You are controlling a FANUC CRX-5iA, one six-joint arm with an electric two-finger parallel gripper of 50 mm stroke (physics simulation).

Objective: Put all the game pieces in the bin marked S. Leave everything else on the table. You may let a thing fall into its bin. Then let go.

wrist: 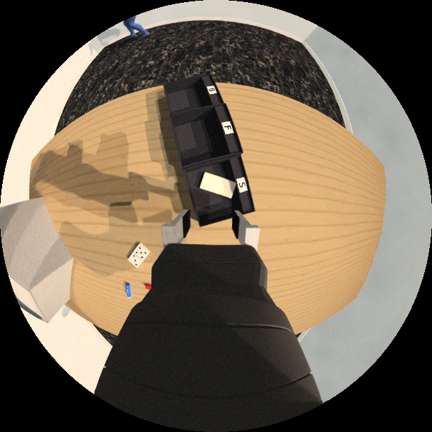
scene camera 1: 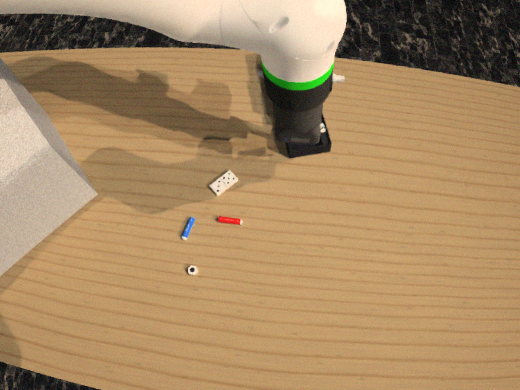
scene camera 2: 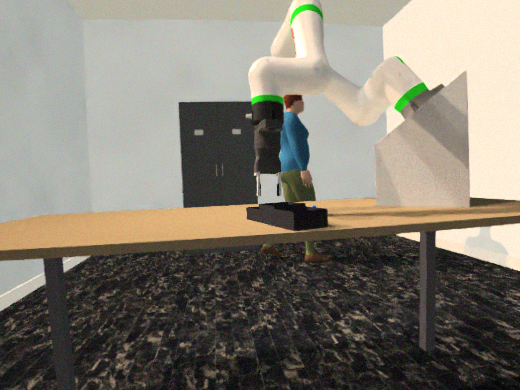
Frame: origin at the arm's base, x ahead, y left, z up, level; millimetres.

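Seen in the pictures: gripper, fingertip midpoint: (scene camera 1: 299, 136) (scene camera 2: 268, 195); arm's base, origin of the base link: (scene camera 2: 425, 114).
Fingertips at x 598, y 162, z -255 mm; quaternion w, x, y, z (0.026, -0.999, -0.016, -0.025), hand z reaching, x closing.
Observation:
Pixels of each thing's top centre, then the offset from my fingertips to it.
- white domino with black dots, middle of its top: (scene camera 1: 223, 182) 133 mm back, 89 mm right, 54 mm down
- blue cylinder, middle of its top: (scene camera 1: 187, 227) 183 mm back, 190 mm right, 50 mm down
- red cylinder, middle of its top: (scene camera 1: 230, 219) 106 mm back, 163 mm right, 50 mm down
- small white nut-like piece, middle of its top: (scene camera 1: 192, 269) 159 mm back, 266 mm right, 52 mm down
A white domino with black dots (scene camera 1: 223, 183) (wrist: 139, 255) lies flat on the table. A pale, blank-faced rectangular tile (wrist: 218, 185) is inside the compartment marked S (wrist: 245, 202), tilted across it near the label; whether it is at rest I cannot tell. The S compartment is the nearest of the black bins in the wrist view, and part of it shows below the arm in scene camera 1. My gripper (scene camera 2: 268, 189) (wrist: 210, 218) is open and empty, above the bins, with its fingers wide apart; in scene camera 1 the arm hides the fingers.
Bins marked F (wrist: 235, 142) and B (wrist: 216, 95) adjoin S. A blue cylinder (scene camera 1: 188, 228) (wrist: 128, 290), a red cylinder (scene camera 1: 230, 220) (wrist: 148, 287) and a small white nut-like piece (scene camera 1: 192, 270) lie on the table. The grey robot pedestal (scene camera 1: 35, 185) (scene camera 2: 420, 165) stands beyond.

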